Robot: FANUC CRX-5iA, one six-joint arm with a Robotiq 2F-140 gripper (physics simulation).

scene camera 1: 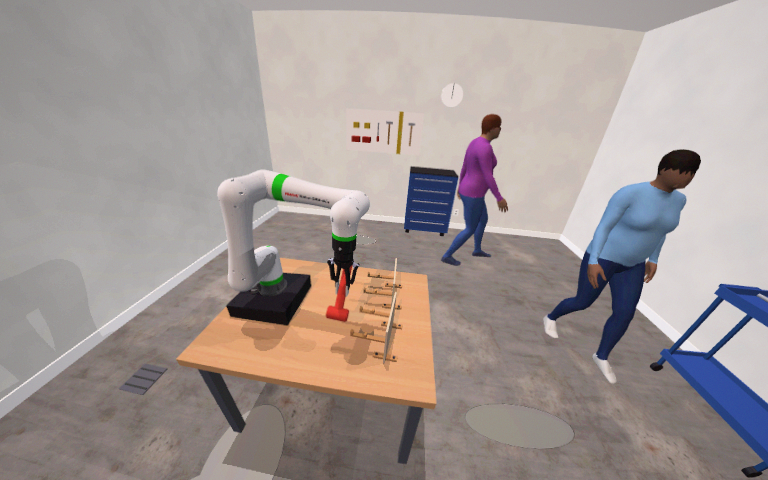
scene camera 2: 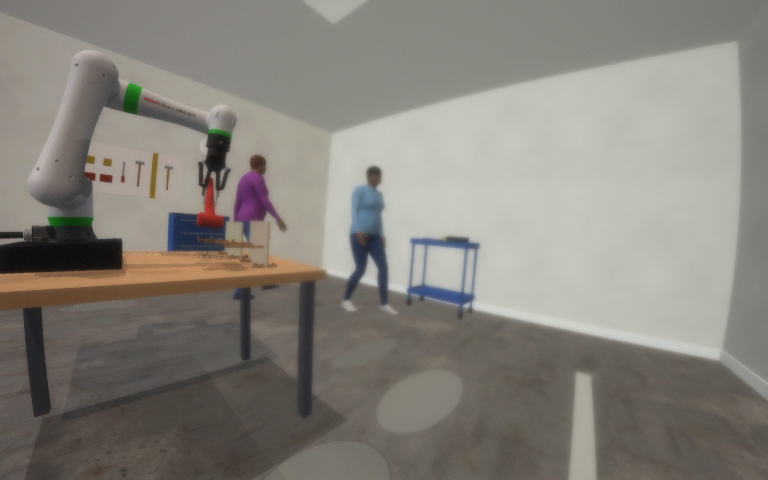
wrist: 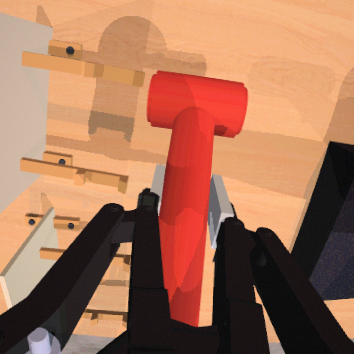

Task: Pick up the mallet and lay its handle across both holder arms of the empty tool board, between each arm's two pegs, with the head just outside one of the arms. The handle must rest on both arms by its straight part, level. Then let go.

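Pixels of known places: gripper, fingertip midpoint: (scene camera 1: 342, 293) (scene camera 2: 209, 204) (wrist: 185, 183); arm's base at its link origin: (scene camera 1: 273, 287) (scene camera 2: 72, 241).
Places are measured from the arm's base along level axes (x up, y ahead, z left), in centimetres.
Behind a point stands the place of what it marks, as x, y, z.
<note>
My gripper (scene camera 1: 342, 289) @[17.5, 42.2, -21.6] (scene camera 2: 209, 195) @[17.5, 42.2, -21.6] (wrist: 185, 183) @[17.5, 42.2, -21.6] is shut on the handle of the red mallet (scene camera 1: 338, 313) @[12.9, 41.6, -29.1] (scene camera 2: 210, 220) @[11.0, 39.9, -30.0] (wrist: 197, 102) @[13.6, 41.0, -27.8], holding it above the table. The handle runs roughly along the line of the tool boards. The head points toward scene camera 1's side. The near board (scene camera 1: 390, 325) @[5.8, 64.3, -28.0] (scene camera 2: 259, 243) @[1.8, 63.7, -27.5] (wrist: 20, 100) @[1.1, 63.8, -26.8] has an outer arm (scene camera 1: 367, 335) @[1.4, 54.3, -30.4] (wrist: 82, 67) @[1.2, 54.6, -30.8] and an inner arm (scene camera 1: 374, 311) @[2.2, 57.0, -16.4] (wrist: 75, 172) @[2.7, 56.7, -16.8]. In the wrist view, both lie left of the mallet. No tool shows on them. Their pegs are too small to make out clearly.
A second board (scene camera 1: 395, 271) @[11.2, 67.7, 5.8] (wrist: 25, 255) @[4.8, 66.2, -3.5] stands behind the near one, with its own arms (scene camera 1: 378, 292) @[0.2, 58.7, 0.3] (wrist: 85, 254). The black robot base (scene camera 1: 263, 308) @[0.5, 1.5, -16.5] (scene camera 2: 62, 257) @[-3.8, -2.7, -16.9] (wrist: 332, 240) @[0.9, 13.8, -2.5] is on the mallet's other side. Two people (scene camera 1: 480, 169) (scene camera 1: 640, 226) are beyond the table (scene camera 1: 305, 367) @[-8.3, 28.5, -40.7].
</note>
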